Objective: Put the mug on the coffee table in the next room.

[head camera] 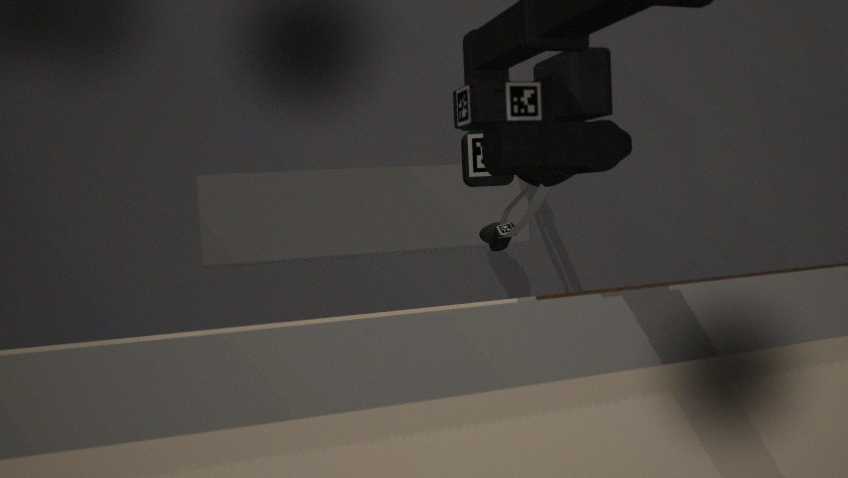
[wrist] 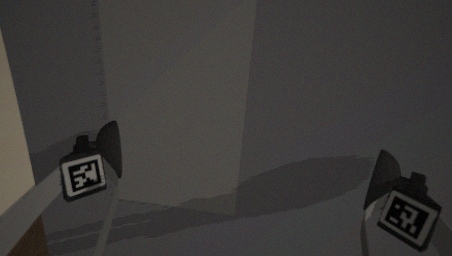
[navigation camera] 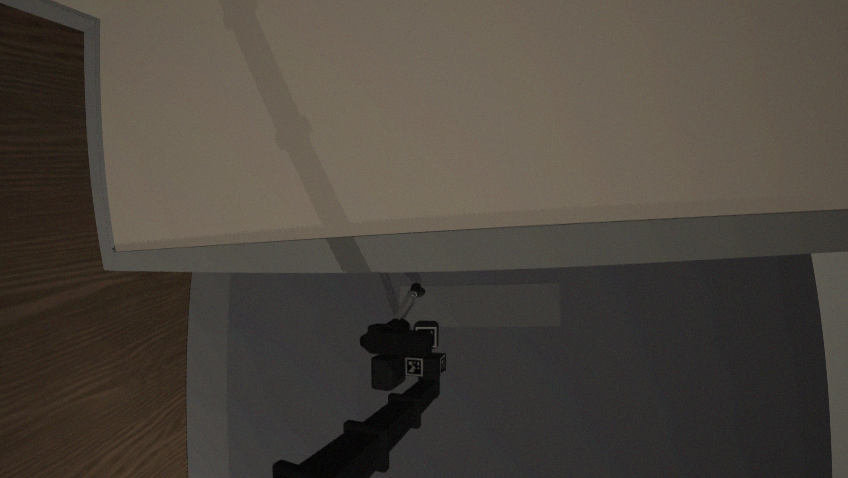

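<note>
My gripper [wrist: 239, 154] is open, its two fingertips wide apart with no object between them, over a dark grey surface. In the head view one fingertip [head camera: 496, 235] shows below the wrist, near the lighter rectangle; the wrist hides the other. In the navigation view a fingertip [navigation camera: 417, 290] shows near the pale grey strip. The mug does not show in any view. I cannot make out a coffee table.
A dark grey surface [head camera: 356, 290] [navigation camera: 653, 385] bears a lighter rectangle [head camera: 332, 216] [navigation camera: 504, 305] [wrist: 175, 100]. A pale grey strip [head camera: 356, 356] [navigation camera: 534, 243] borders a broad beige surface [head camera: 475, 433] [navigation camera: 504, 106]. Brown wood grain [navigation camera: 89, 368] shows at the left of the navigation view.
</note>
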